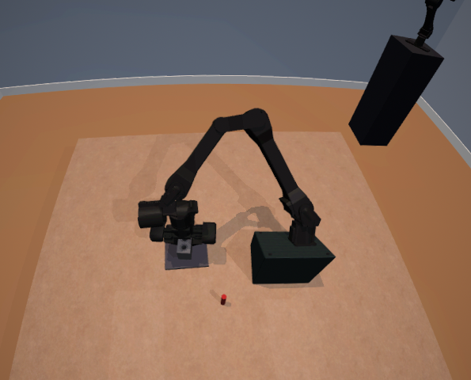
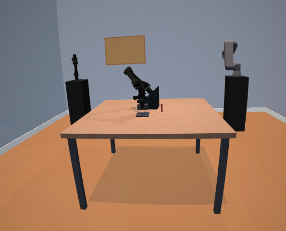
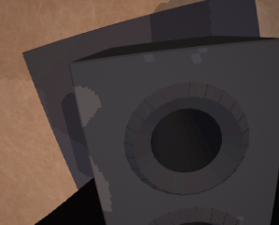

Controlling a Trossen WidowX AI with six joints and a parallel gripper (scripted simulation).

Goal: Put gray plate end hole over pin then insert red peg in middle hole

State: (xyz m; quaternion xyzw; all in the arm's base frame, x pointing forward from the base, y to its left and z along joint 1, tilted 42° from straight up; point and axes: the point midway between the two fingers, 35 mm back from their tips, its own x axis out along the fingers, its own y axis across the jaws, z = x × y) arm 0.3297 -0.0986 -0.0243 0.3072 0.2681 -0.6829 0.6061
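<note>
My gripper tip is now 50 mm above the dark square base and 10 mm to the right of it. The rest, counted from my gripper tip: gray plate 30 mm above; then red peg 170 mm to the left, 100 mm behind, 20 mm below.
</note>
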